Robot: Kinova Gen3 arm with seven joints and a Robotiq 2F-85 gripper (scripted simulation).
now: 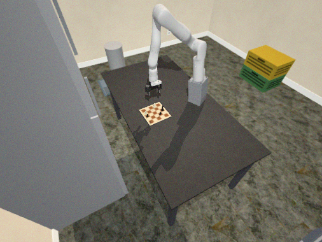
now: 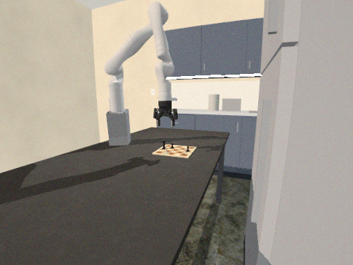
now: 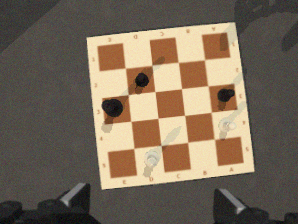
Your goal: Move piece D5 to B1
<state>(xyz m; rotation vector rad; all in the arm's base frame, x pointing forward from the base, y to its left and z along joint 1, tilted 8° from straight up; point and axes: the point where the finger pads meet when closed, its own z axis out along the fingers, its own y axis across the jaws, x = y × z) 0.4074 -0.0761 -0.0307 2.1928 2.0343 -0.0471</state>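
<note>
The pale white piece lies 140 mm below my hand. Also, from my hand: chessboard: 30 mm ahead, 80 mm to the left, 170 mm below; black piece: 50 mm behind, 80 mm to the left, 140 mm below.
</note>
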